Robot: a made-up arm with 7 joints. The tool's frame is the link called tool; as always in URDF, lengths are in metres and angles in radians. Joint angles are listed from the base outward.
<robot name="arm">
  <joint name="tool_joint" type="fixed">
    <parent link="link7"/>
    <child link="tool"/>
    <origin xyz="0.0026 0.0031 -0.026" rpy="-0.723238 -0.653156 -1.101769"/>
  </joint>
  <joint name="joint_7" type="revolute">
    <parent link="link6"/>
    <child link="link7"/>
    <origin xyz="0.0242 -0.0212 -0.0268"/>
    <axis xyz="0 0 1"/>
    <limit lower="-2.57" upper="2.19"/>
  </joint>
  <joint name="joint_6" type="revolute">
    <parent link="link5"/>
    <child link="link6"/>
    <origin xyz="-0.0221 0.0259 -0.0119"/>
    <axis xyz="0 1 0"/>
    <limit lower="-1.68" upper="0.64"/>
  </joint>
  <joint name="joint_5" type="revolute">
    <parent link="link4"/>
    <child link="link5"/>
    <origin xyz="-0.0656 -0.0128 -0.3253"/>
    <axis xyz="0 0 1"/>
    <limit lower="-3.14" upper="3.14"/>
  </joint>
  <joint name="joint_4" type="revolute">
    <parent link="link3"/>
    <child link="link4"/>
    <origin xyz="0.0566 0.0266 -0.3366"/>
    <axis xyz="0 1 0"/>
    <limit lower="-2.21" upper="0"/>
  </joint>
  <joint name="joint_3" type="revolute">
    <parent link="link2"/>
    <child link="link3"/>
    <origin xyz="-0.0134 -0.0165 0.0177"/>
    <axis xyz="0 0 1"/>
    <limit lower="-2" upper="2.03"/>
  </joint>
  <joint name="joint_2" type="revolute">
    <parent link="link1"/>
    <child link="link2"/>
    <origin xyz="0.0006 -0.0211 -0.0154"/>
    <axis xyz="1 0 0"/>
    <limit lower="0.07" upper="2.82"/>
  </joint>
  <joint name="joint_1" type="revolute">
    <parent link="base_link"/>
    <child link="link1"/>
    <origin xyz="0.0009 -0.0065 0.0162"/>
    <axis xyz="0 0.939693 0.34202"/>
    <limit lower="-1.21" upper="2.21"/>
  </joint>
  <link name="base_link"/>
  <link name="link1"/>
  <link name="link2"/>
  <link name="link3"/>
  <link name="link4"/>
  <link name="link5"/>
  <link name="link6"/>
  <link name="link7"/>
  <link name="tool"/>
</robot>
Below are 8 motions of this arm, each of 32 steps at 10 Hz.
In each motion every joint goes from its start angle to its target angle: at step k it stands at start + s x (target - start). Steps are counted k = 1, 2, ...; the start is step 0. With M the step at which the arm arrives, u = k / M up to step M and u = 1 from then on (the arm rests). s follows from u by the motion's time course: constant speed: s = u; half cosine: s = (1 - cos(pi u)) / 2; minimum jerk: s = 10 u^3 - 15 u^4 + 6 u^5.
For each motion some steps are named. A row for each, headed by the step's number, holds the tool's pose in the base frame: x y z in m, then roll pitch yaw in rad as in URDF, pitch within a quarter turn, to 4 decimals.
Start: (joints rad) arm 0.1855 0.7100 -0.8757 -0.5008 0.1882 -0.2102 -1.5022
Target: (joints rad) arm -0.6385 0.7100 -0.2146 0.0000 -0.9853 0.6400 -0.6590
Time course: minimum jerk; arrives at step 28
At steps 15, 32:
15: 0.2514 0.4029 -0.5252 -1.5139 -0.1280 -2.7579
32: 0.3779 0.4214 -0.4127 -1.6404 0.3242 -2.4460

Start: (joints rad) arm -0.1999 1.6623 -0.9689 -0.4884 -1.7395 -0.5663 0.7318
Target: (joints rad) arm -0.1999 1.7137 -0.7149 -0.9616 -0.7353 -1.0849 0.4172
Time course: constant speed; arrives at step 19
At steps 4, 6, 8, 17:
4: 0.1731 0.6313 -0.0996 -1.5549 -0.3156 -2.4742
6: 0.1890 0.6196 -0.1046 -1.4220 -0.3392 -2.5222
8: 0.2050 0.6068 -0.1082 -1.2849 -0.3601 -2.5831
17: 0.2737 0.5385 -0.1042 -0.6427 -0.3466 -2.9850

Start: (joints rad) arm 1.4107 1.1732 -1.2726 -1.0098 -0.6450 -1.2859 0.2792
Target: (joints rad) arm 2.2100 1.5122 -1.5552 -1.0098 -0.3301 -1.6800 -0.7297
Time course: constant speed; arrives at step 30
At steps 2, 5, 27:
2: -0.5784 0.1830 -0.0600 2.8719 -0.8518 0.9511
5: -0.5803 0.1818 -0.0019 2.8705 -0.8255 1.0035
27: -0.4345 0.1908 0.3665 3.0053 -0.8595 1.2454

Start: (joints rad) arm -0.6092 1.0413 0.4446 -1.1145 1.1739 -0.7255 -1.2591
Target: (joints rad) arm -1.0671 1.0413 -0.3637 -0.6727 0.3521 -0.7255 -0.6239
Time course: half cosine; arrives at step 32
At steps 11, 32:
11: 0.4699 0.4018 0.0847 1.9203 0.5748 -1.0074
32: 0.5819 0.3049 0.0725 1.3506 1.1996 -1.7008

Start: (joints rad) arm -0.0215 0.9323 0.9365 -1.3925 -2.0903 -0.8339 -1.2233
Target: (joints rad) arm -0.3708 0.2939 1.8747 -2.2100 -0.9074 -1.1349 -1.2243
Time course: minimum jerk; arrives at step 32
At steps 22, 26, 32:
22: 0.0144 0.3825 -0.0451 3.1181 0.5660 1.9551
26: -0.0205 0.3464 -0.0673 2.9438 0.5571 1.8459
32: -0.0321 0.3315 -0.0757 2.8870 0.5455 1.8138

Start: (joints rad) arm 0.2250 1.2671 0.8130 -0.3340 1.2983 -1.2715 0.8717
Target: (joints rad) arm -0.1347 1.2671 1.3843 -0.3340 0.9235 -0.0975 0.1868
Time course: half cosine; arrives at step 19
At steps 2, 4, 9, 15, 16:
2: -0.0488 0.6234 -0.1013 2.6943 0.1449 -1.3951
4: -0.0429 0.6290 -0.0997 2.6833 0.0544 -1.3874
9: -0.0163 0.6524 -0.0975 2.5880 -0.3334 -1.4009
15: 0.0216 0.6745 -0.1047 2.4086 -0.7379 -1.5104
16: 0.0261 0.6762 -0.1059 2.3888 -0.7736 -1.5283

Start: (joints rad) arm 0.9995 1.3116 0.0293 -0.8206 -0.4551 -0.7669 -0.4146
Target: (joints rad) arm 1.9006 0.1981 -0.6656 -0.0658 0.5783 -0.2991 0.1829
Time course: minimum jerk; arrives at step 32
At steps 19, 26, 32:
19: -0.6911 0.0961 -0.0462 -1.4227 -0.0031 -0.9343
26: -0.6854 -0.1644 0.1291 -1.5019 0.5372 -0.4749
32: -0.6698 -0.2062 0.1569 -1.4965 0.6371 -0.4064

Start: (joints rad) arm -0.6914 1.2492 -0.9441 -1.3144 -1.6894 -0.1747 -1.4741
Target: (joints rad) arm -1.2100 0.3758 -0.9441 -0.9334 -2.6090 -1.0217 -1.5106
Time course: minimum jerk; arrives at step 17
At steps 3, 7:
3: 0.5548 0.2057 -0.2228 -2.4325 -1.1054 1.7933
7: 0.6062 0.0875 -0.2209 -2.1986 -1.2995 1.4055

